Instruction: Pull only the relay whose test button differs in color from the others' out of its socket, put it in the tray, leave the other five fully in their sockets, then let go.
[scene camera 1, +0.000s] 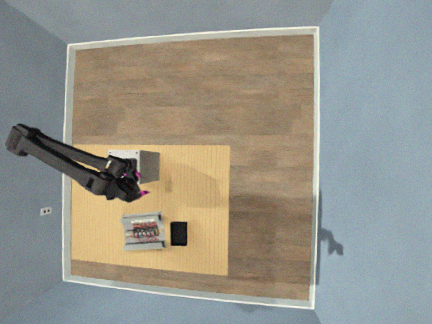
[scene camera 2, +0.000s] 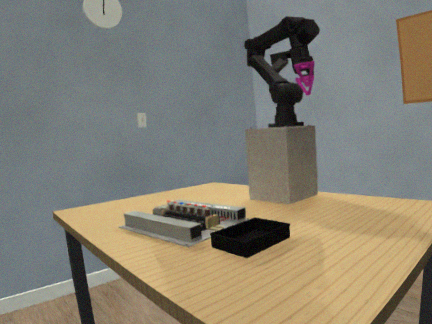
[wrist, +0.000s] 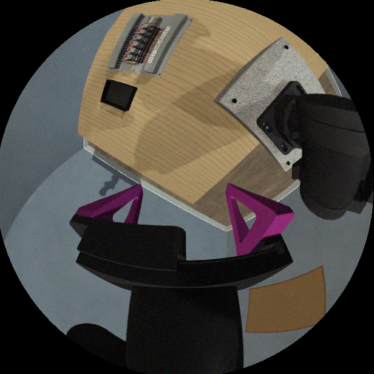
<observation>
I see my gripper (wrist: 184, 188) and a grey panel (wrist: 124, 66).
</observation>
